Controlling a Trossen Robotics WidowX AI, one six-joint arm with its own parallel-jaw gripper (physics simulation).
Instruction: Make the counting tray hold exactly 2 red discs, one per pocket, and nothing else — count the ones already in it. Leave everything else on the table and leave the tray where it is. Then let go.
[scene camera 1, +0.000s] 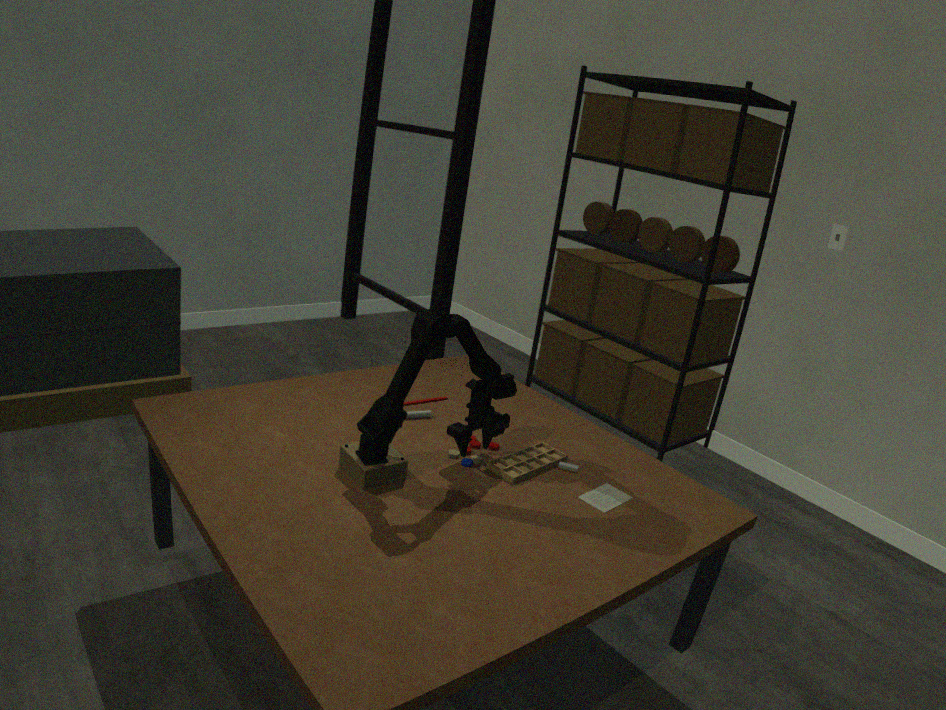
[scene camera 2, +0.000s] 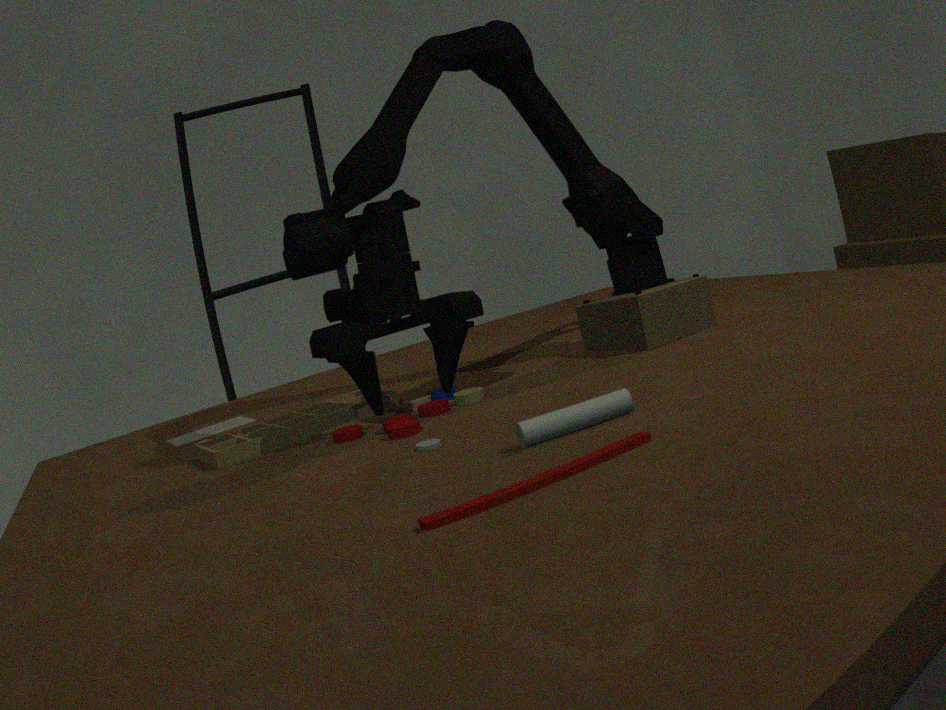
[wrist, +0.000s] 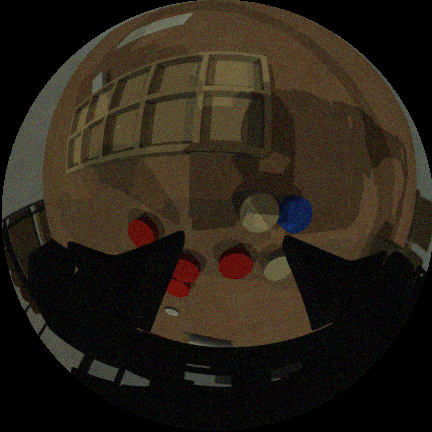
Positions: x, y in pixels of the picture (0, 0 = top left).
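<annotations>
You can see my gripper in scene camera 1 (474, 452), and it shows in scene camera 2 and in the wrist view too. On my gripper, (wrist: 331, 287) and (scene camera 2: 437, 337) are the same spot.
</annotations>
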